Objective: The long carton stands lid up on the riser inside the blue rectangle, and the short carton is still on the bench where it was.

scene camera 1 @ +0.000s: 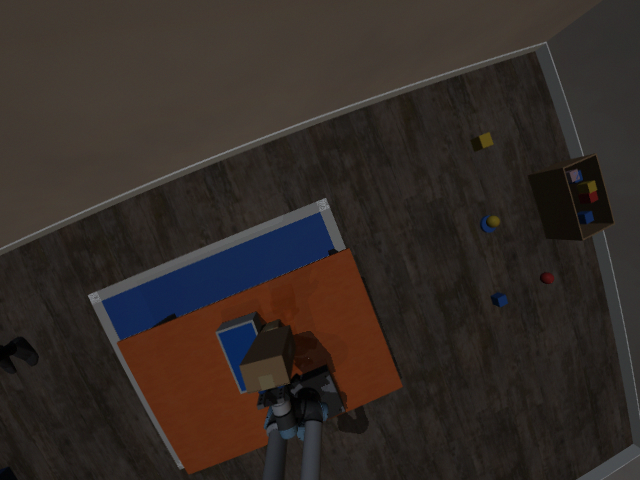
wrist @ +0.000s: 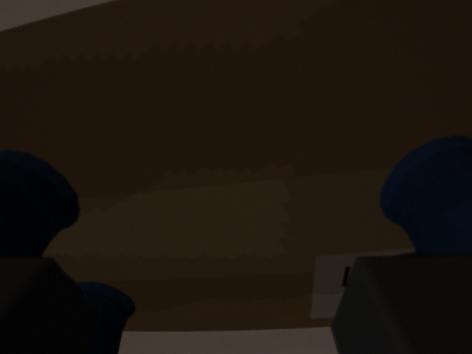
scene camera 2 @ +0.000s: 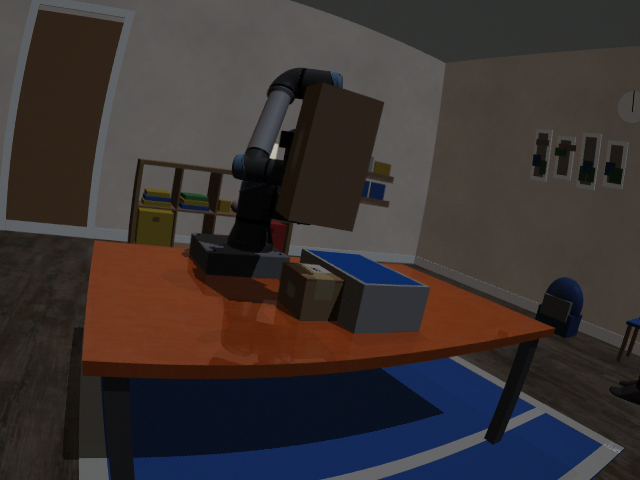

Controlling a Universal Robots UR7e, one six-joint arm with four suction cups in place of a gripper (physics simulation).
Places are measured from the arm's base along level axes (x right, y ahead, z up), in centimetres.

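Where they show: hand at its tool point: (wrist: 231, 239); arm's base at its link origin: (scene camera 2: 249, 246).
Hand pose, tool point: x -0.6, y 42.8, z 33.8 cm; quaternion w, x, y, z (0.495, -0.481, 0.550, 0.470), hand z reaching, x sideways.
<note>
Things, the pixels of their centre, and the offset from my tool point. Level surfaces: height alone.
- long brown carton at the middle of its body: (wrist: 269, 167) (scene camera 2: 329, 155) (scene camera 1: 271, 354) dx +1.9, dy +3.7, dz -2.4 cm
- grey box at the middle of its body: (scene camera 2: 357, 288) (scene camera 1: 248, 351) dx -18.5, dy -5.4, dz -35.1 cm
- blue rectangle at the middle of its body: (scene camera 2: 362, 266) (scene camera 1: 246, 357) dx -18.5, dy -5.4, dz -29.1 cm
- short carton at the middle of its body: (scene camera 2: 309, 290) (scene camera 1: 274, 338) dx -3.2, dy -3.7, dz -35.9 cm
- orange bench at its surface level: dz -41.1 cm
The long brown carton (scene camera 1: 269, 347) (scene camera 2: 333, 160) (wrist: 200, 110) hangs in the air, its long side roughly upright and leaning a little. My suction gripper (scene camera 1: 273, 394) (wrist: 230, 200) is shut on its taped side; in scene camera 2 the carton mostly hides the cups. Its lower end is above and apart from the riser, a grey box (scene camera 1: 239, 324) (scene camera 2: 390, 310). The blue rectangle (scene camera 1: 233, 342) (scene camera 2: 367, 268) covers most of the riser's top. The short carton (scene camera 1: 272, 325) (scene camera 2: 310, 297) stands on the orange bench (scene camera 1: 170, 382) (scene camera 2: 170, 330), close beside the riser, partly hidden in scene camera 1.
The arm's dark base (scene camera 1: 329, 391) (scene camera 2: 232, 262) stands on the bench beyond the short carton. A shelf unit (scene camera 2: 176, 188) stands behind the arm. A toy box (scene camera 1: 558, 206), a yellow cube (scene camera 1: 485, 140) and a red ball (scene camera 1: 546, 277) are on the floor away from the bench.
</note>
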